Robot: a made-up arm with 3 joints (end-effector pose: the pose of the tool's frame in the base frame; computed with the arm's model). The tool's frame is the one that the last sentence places.
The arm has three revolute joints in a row. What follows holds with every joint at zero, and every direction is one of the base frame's. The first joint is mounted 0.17 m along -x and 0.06 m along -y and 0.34 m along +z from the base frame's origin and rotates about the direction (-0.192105, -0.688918, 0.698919). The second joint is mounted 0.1 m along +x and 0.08 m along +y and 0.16 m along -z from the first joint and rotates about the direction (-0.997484, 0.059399, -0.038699). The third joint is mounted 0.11 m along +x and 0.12 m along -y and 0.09 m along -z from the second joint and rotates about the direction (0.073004, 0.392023, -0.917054). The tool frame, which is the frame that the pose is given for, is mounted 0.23 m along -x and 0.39 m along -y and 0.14 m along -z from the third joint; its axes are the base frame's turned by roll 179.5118, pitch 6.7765 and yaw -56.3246 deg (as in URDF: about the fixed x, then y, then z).
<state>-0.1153 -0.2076 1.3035</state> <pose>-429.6 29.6 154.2 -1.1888 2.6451 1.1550</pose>
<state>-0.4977 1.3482 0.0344</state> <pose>-209.9 -313.5 614.1 1.5007 -1.0656 -0.0313</pose>
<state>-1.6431 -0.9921 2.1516</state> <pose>-0.9 -51.4 365.2 2.0419 1.1457 1.9621</pose>
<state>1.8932 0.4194 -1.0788</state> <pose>50.0 235.6 894.2 1.3040 1.4322 1.9612</pose>
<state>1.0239 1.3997 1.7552</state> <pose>-151.0 -15.7 -28.8 -0.7230 2.1576 -1.3388</pose>
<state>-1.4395 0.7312 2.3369</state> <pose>-7.6 255.5 50.2 -1.2866 -1.6432 -0.2180</pose>
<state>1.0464 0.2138 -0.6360</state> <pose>427.7 -252.1 493.1 2.6755 0.4944 1.3369</pose>
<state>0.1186 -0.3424 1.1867</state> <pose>-408.3 -56.5 69.5 -1.5796 2.2987 1.0571</pose>
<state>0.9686 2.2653 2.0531</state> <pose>35.6 -64.3 -4.3 0.1717 1.5938 -1.8133</pose>
